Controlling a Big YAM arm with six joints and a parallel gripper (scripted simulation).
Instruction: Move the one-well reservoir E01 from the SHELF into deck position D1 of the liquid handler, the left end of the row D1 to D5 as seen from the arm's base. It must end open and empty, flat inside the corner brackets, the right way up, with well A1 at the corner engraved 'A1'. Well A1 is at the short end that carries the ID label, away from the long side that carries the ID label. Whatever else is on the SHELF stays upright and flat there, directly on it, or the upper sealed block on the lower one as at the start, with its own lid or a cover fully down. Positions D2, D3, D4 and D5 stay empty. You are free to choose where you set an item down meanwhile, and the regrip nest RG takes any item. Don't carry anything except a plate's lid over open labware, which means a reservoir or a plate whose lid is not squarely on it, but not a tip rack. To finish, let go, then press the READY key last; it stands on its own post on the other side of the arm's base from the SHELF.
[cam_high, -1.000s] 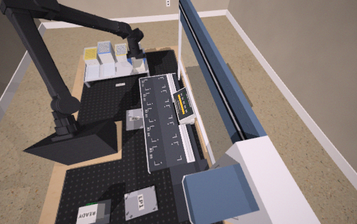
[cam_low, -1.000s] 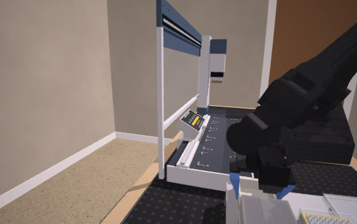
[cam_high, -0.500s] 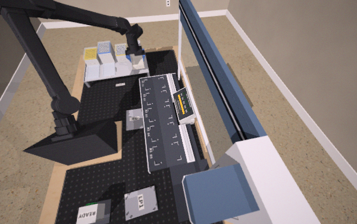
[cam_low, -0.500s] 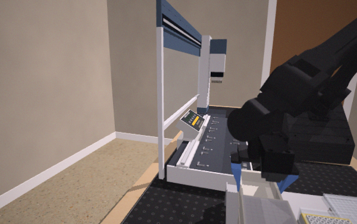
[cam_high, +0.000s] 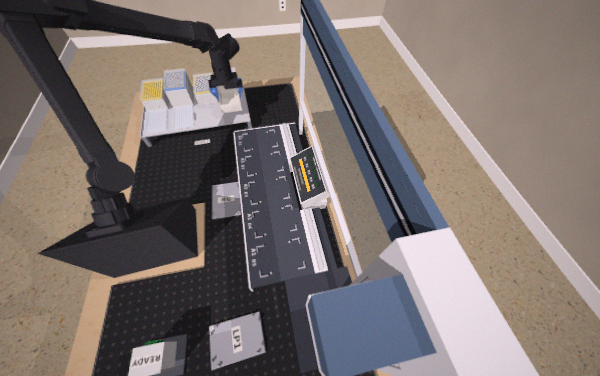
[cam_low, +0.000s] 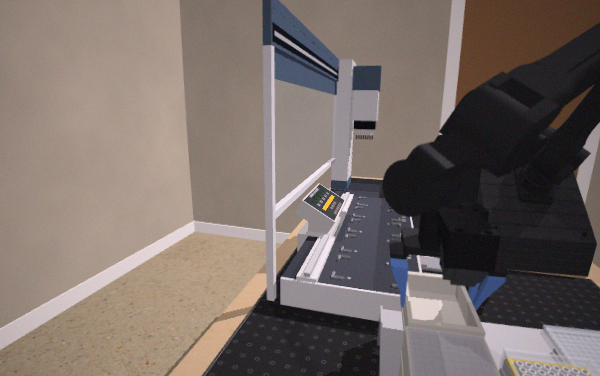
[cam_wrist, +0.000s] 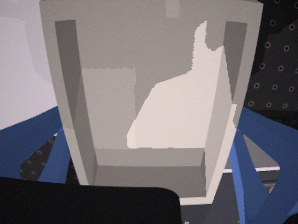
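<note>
Right now my hand is 130 mm to the right of the white block and 10 mm above it. Also, from my hand: shelf: 160 mm behind, 70 mm to the left, 70 mm below; pipetting head: 150 mm ahead, 920 mm to the right, 260 mm above.
</note>
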